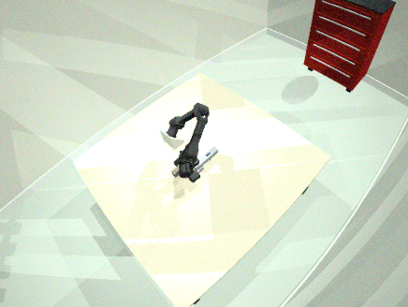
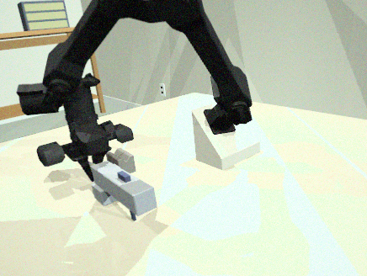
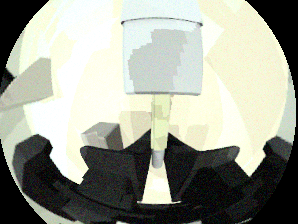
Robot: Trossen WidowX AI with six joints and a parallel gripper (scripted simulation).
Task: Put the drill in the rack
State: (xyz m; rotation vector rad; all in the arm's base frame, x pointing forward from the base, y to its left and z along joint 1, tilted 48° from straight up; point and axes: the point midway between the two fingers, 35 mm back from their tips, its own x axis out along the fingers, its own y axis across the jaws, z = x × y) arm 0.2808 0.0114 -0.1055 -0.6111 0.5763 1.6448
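Now: the drill 4 cm to the left of my gripper tip and 4 cm above it. From my gripper tip the other things lie so: blue key (17 cm to the left, 4 cm above, 1 cm behind); then grey block (14 cm to the left, 3 cm above, 1 cm behind); then grey rack (7 cm behind, 4 cm to the right, 1 cm above).
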